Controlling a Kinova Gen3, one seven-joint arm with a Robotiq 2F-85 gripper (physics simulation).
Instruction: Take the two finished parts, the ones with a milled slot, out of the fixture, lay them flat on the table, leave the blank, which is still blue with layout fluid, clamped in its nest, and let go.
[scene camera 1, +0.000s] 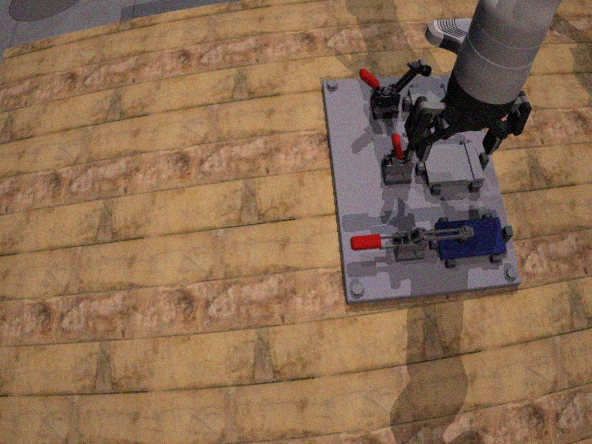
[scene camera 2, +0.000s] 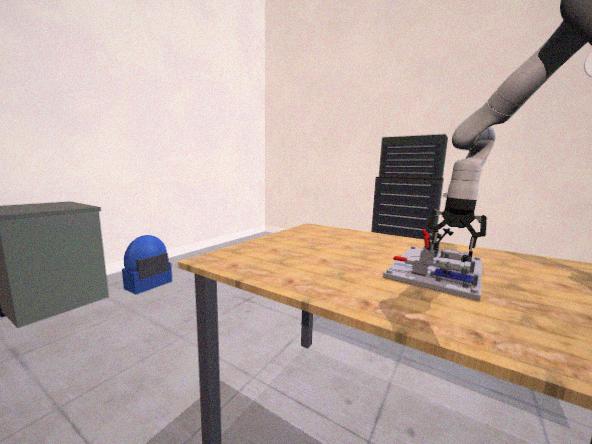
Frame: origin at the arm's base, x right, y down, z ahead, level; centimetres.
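Seen in the pictures: gripper, fingertip midpoint: (scene camera 1: 454, 152) (scene camera 2: 452, 246).
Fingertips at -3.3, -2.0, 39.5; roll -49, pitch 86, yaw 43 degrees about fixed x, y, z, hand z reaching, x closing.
Note:
A point is followed by its place in that frame, as x, y, z.
The grey fixture plate (scene camera 1: 356, 200) @[-5.2, 5.3, 52.1] (scene camera 2: 450, 288) @[-19.2, 5.4, 38.0] holds three nests. The middle finished part (scene camera 1: 445, 162) @[-1.8, 3.1, 39.3], grey with a narrow slot, lies in its nest; its clamp's red handle (scene camera 1: 397, 146) @[-2.6, -3.3, 47.0] stands up. The far part (scene camera 1: 425, 94) @[9.7, 2.7, 39.7], grey, is partly hidden behind my gripper; its clamp's red handle (scene camera 1: 369, 79) @[8.7, -2.9, 48.7] is raised and the clamp arm is swung back. The blue blank (scene camera 1: 490, 242) @[-13.8, 3.7, 35.4] (scene camera 2: 452, 275) @[-13.6, 3.7, 38.1] sits in the near nest under its clamp arm, with that red handle (scene camera 1: 365, 242) @[-12.7, 1.6, 52.2] (scene camera 2: 400, 258) @[-13.3, 1.8, 51.8] down flat. My gripper (scene camera 1: 455, 150) @[-3.3, -2.0, 39.5] (scene camera 2: 452, 254) @[-3.3, -2.0, 39.5] is open and empty, pointing down, fingers toward either side of the middle part.
The fixture stands on the wooden table (scene camera 1: 175, 250) @[-9.3, 6.8, 77.2] (scene camera 2: 300, 260) @[-21.1, 6.8, 82.5]. Raised clamps stand close to my left finger in scene camera 1. Corner bolts (scene camera 1: 357, 288) @[-17.6, 4.6, 53.6] rise from the plate. A dark tool chest (scene camera 2: 410, 200), a blue helmet-shaped object (scene camera 2: 147, 265) and a green cabinet (scene camera 2: 55, 260) stand beyond the table.

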